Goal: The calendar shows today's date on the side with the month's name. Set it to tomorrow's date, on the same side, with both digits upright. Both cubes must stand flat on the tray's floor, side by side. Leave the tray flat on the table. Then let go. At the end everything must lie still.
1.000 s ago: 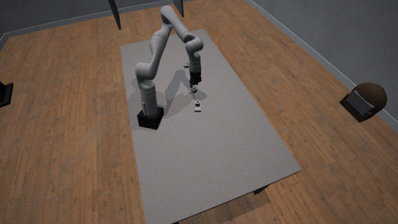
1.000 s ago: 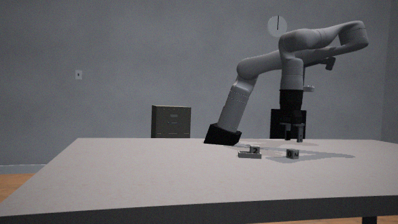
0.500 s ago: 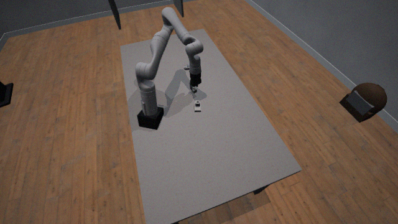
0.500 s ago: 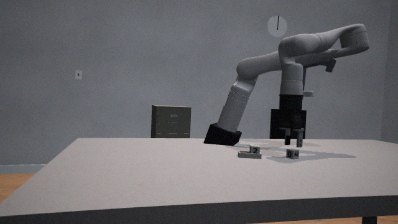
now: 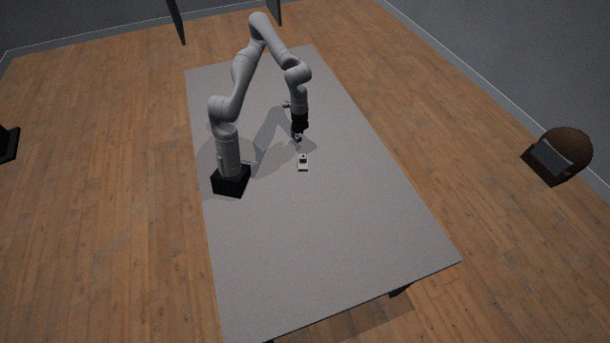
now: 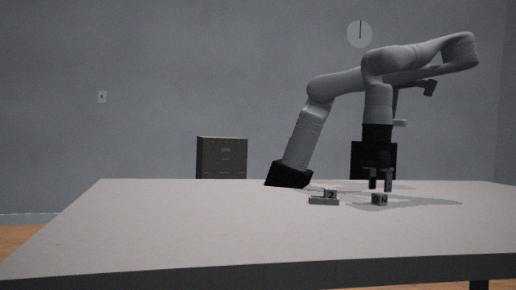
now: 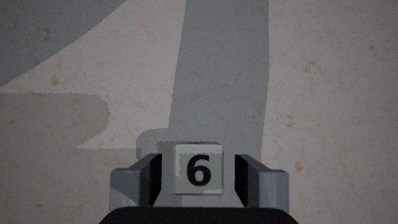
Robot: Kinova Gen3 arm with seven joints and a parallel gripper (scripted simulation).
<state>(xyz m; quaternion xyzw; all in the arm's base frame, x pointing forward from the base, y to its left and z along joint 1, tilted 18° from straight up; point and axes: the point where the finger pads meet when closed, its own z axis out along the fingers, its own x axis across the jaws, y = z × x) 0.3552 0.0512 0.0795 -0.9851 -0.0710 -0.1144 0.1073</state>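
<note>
Now: the digit cube 4 cm below my hand. The rest, counted from my hand: calendar tray: 5 cm behind, 15 cm to the right, 5 cm below.
</note>
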